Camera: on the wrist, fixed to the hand. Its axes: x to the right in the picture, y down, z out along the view.
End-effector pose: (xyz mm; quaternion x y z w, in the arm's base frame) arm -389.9 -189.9 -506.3 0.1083 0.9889 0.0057 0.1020
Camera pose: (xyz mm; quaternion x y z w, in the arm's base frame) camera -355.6 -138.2 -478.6 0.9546 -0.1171 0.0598 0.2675
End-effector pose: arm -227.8 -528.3 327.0 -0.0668 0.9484 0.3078 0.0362
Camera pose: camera -210.2 -490.6 380.7 -0.9957 -0.0713 -0.0497 0.0335
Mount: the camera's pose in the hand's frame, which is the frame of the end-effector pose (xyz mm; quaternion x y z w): -27.2 58.7 -20.7 0.0086 -0.2754 0.9612 0.0152
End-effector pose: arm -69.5 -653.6 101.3 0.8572 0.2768 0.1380 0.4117
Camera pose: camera -79.9 -686.4 159.9 -0.3206 0.9319 -0.1594 0.0575
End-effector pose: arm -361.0 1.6 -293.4 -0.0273 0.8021 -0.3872 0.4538
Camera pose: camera -342.5 65.7 -306.1 0.6678 -0.0899 0.4309 0.6002
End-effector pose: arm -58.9 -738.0 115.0 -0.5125 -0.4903 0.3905 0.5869
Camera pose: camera -41.9 -758.7 52.6 0.3665 -0.3269 -0.7154 0.4970
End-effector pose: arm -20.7 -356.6 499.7 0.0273 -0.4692 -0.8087 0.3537
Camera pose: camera 39.5 -373.8 526.0 -0.6702 -0.1377 0.3242 0.6532
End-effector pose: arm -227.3 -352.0 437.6 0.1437 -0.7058 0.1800 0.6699
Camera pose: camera -233.2 -291.3 407.6 0.6209 0.3318 -0.6131 0.3584
